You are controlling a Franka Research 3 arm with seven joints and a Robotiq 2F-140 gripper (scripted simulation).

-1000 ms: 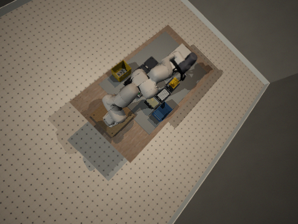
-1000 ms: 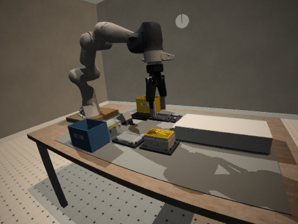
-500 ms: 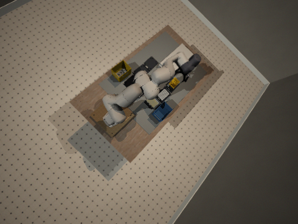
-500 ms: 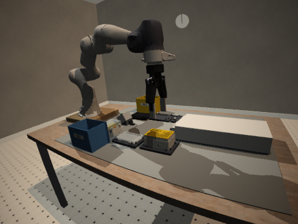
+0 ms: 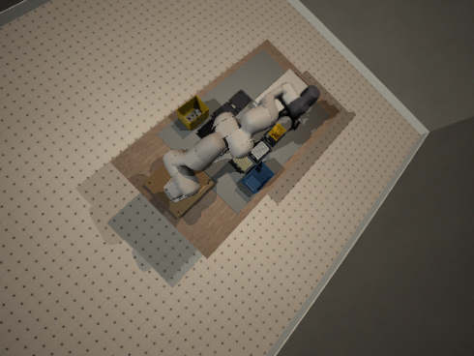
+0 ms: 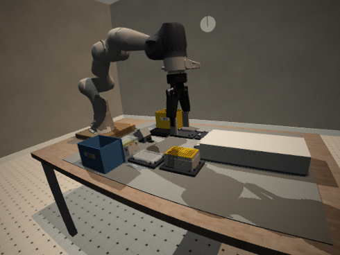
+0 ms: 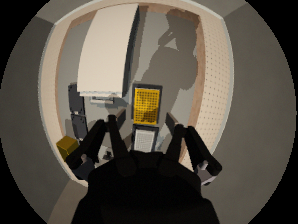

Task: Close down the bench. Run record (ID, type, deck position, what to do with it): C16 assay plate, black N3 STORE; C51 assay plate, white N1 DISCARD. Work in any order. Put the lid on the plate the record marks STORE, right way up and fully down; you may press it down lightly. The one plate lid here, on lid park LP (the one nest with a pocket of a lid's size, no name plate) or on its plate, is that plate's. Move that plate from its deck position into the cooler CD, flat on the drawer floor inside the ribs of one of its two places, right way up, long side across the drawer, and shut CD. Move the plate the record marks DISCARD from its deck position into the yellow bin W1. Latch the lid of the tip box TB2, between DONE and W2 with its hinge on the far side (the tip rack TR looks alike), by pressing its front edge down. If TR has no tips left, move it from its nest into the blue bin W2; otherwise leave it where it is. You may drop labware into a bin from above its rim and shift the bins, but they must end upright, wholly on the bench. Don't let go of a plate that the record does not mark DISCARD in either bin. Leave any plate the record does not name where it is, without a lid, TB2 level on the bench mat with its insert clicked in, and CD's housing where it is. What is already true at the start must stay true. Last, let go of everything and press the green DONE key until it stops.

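Now: hand 140 mm above the tip rack TR, 10 mm to the left of it and 10 mm past it. The rest, counted from my hand: cooler drawer 200 mm to the left, 160 mm below, 120 mm ahead; grey plate lid 200 mm to the left, 160 mm below, 90 mm ahead; cooler CD 210 mm to the left, 170 mm ahead, 160 mm below.
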